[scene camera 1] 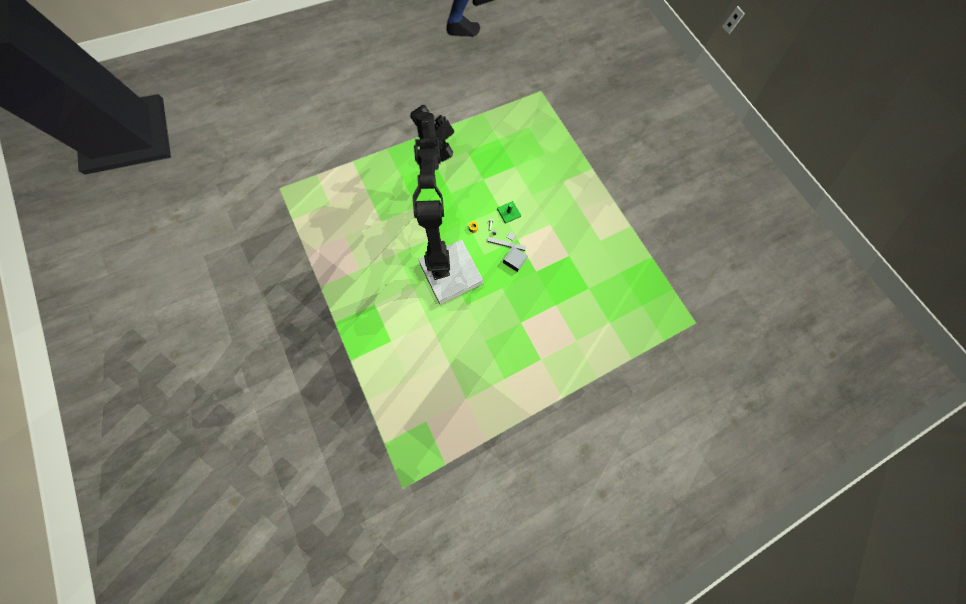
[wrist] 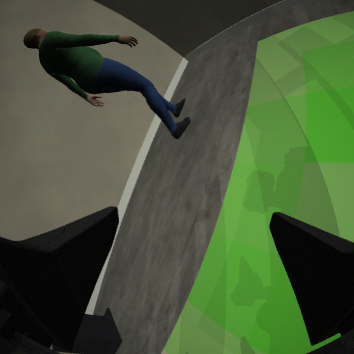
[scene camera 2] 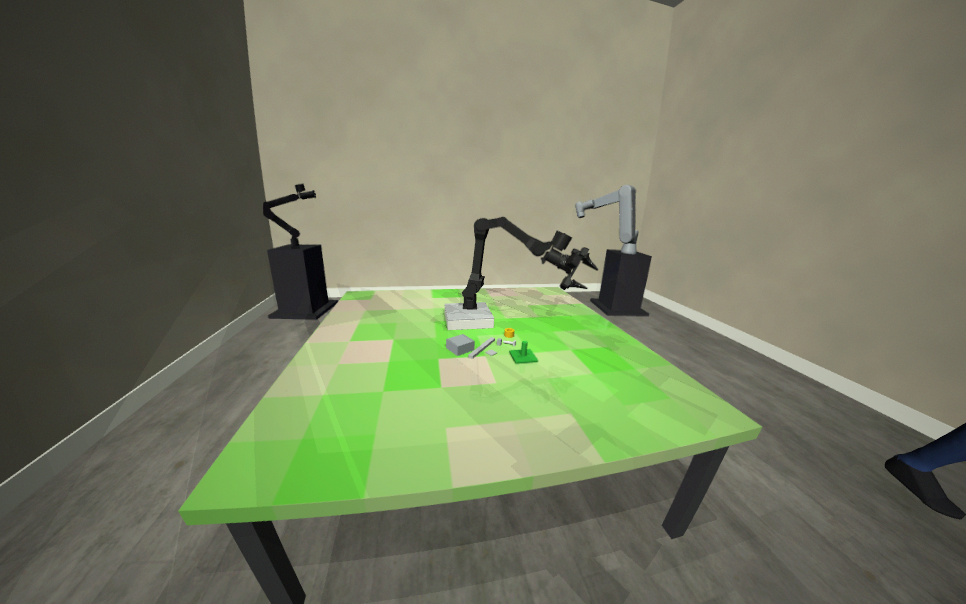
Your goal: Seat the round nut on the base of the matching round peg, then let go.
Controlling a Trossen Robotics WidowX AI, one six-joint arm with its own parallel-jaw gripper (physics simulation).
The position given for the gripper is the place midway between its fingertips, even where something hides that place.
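Observation:
The gripper point(scene camera 1: 435, 125), also visible as the gripper point(wrist: 197, 218) and the gripper point(scene camera 2: 592, 279), holds nothing and is open.

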